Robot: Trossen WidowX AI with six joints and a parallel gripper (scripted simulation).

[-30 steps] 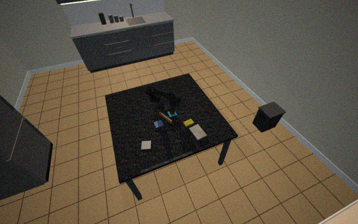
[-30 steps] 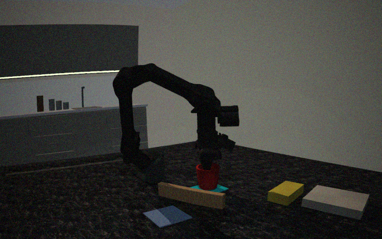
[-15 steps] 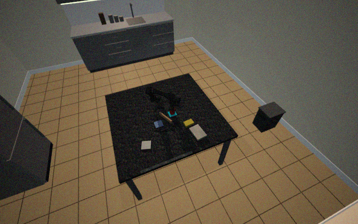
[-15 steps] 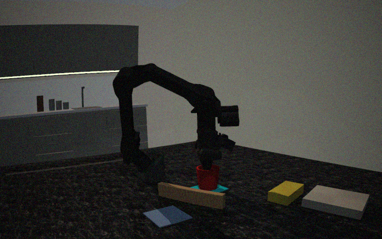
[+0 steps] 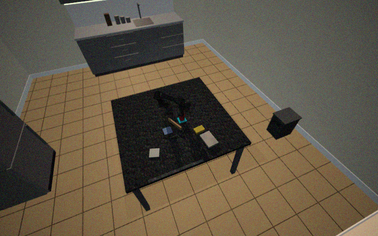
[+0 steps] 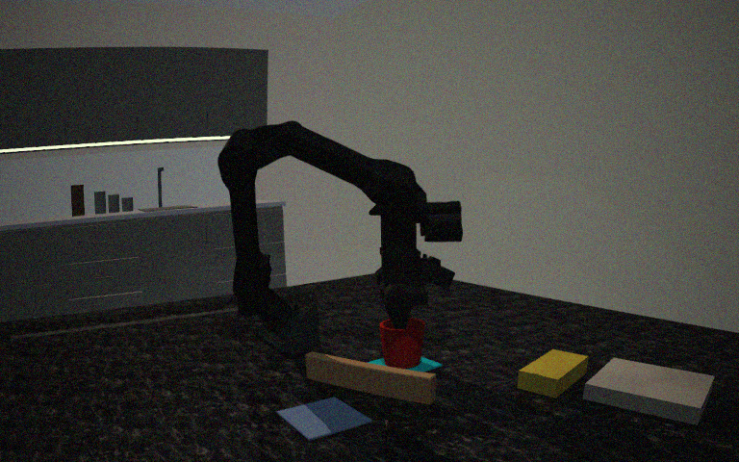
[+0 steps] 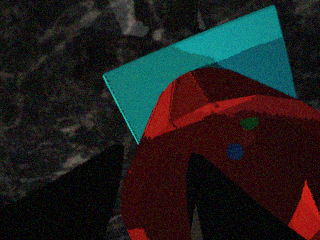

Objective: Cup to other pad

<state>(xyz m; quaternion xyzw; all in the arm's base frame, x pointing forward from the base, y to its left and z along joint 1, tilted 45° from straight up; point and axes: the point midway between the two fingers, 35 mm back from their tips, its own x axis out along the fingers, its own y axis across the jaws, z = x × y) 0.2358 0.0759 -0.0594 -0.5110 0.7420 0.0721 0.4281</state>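
The red cup is 2 cm ahead of my gripper tip, 2 cm to the right of it and 1 cm below it. Round my gripper tip: green marble (4 cm ahead, 2 cm to the right, 3 cm below); teal pad (3 cm ahead, 2 cm to the right, 6 cm below); blue marble (3 cm ahead, 3 cm to the right, 3 cm below).
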